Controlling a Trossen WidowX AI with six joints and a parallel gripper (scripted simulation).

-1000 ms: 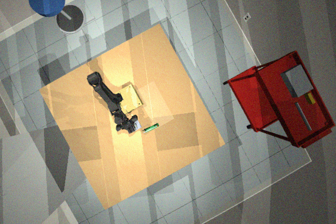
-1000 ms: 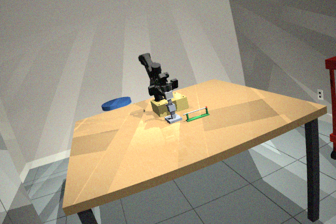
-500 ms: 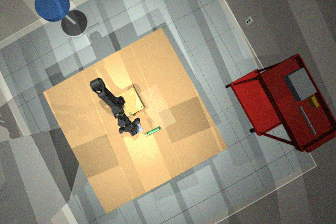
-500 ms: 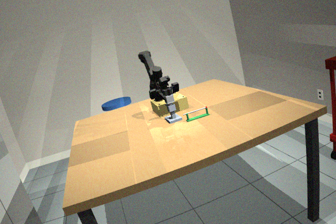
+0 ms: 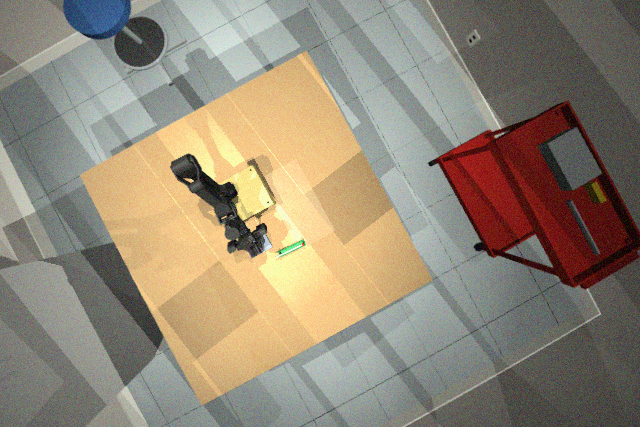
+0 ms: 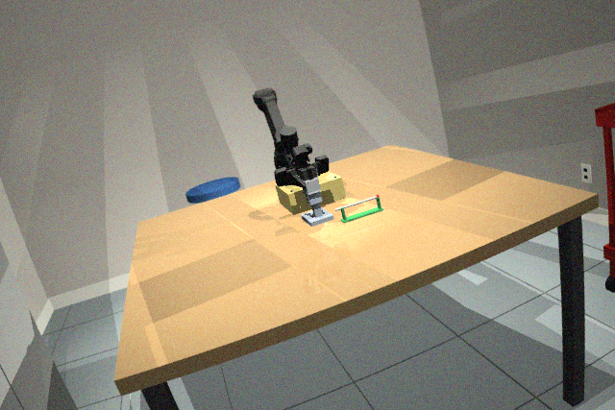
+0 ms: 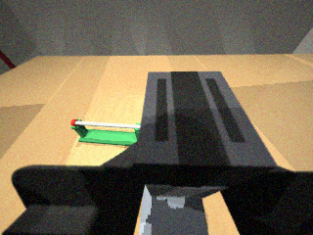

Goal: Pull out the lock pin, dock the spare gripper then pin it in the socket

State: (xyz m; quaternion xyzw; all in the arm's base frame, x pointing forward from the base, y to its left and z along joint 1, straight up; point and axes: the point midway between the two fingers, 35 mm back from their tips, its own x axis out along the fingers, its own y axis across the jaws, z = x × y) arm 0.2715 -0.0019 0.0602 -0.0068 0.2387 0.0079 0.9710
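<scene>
My gripper tip is now 10 mm past the spare gripper. From my gripper tip the other things lie so: green cradle: 80 mm ahead, 120 mm to the left, 100 mm below; then socket: 20 mm behind, 70 mm below.
</scene>
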